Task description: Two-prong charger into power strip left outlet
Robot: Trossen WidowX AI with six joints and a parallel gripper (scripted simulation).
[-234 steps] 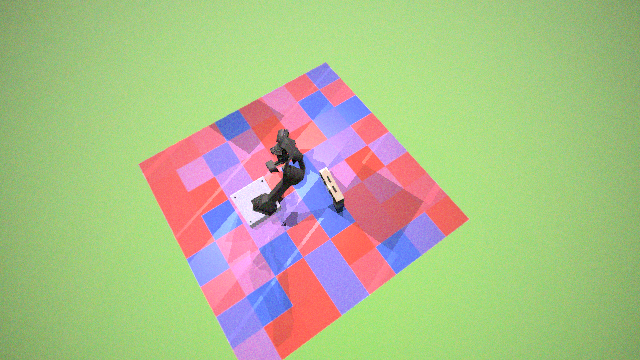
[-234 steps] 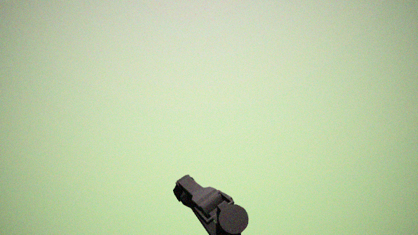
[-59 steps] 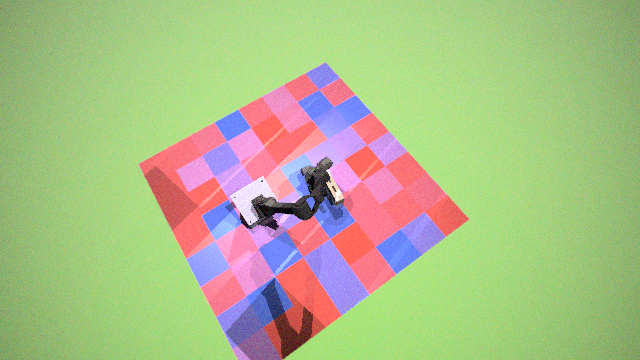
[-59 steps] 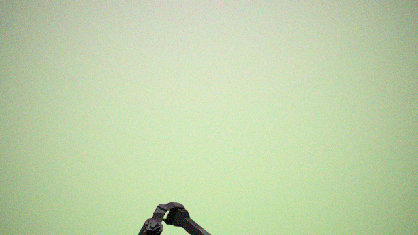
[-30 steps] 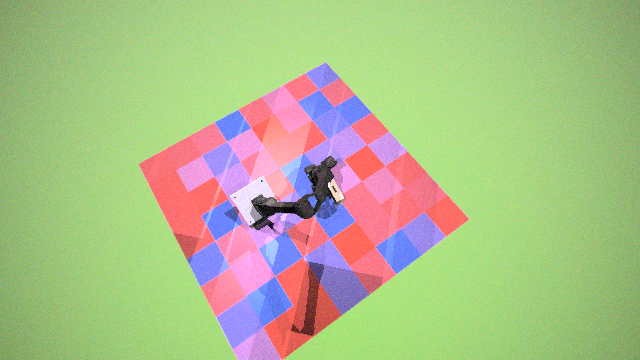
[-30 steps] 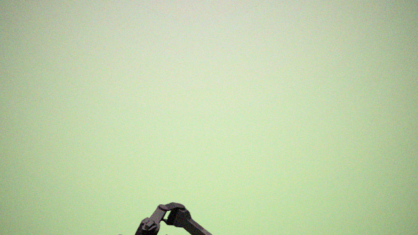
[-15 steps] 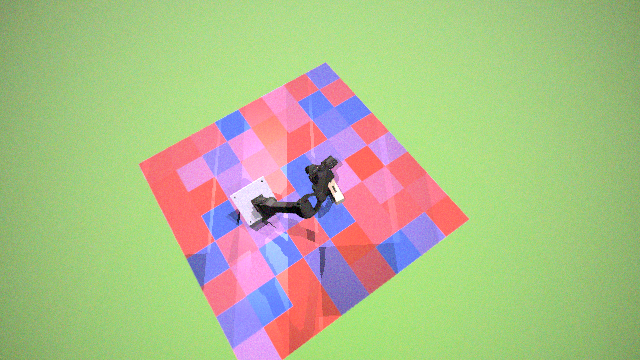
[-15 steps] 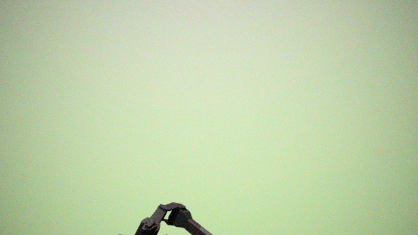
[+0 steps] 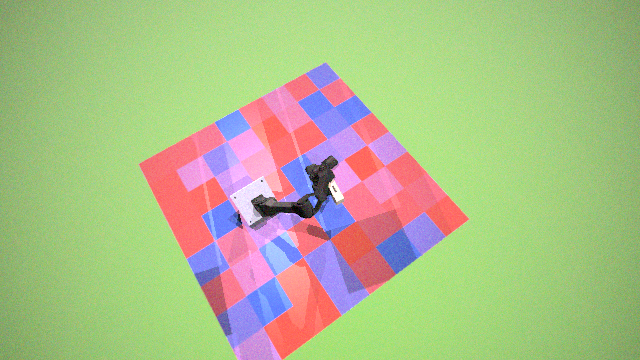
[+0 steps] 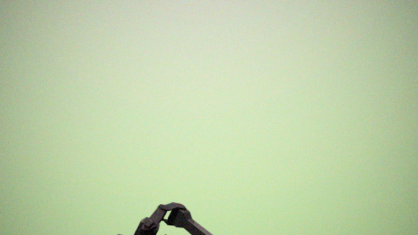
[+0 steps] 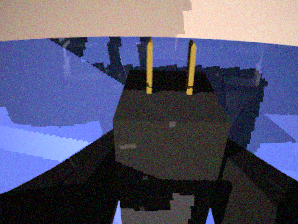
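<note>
My gripper tip is 2 cm short of the grey charger and 1 cm below it.
</note>
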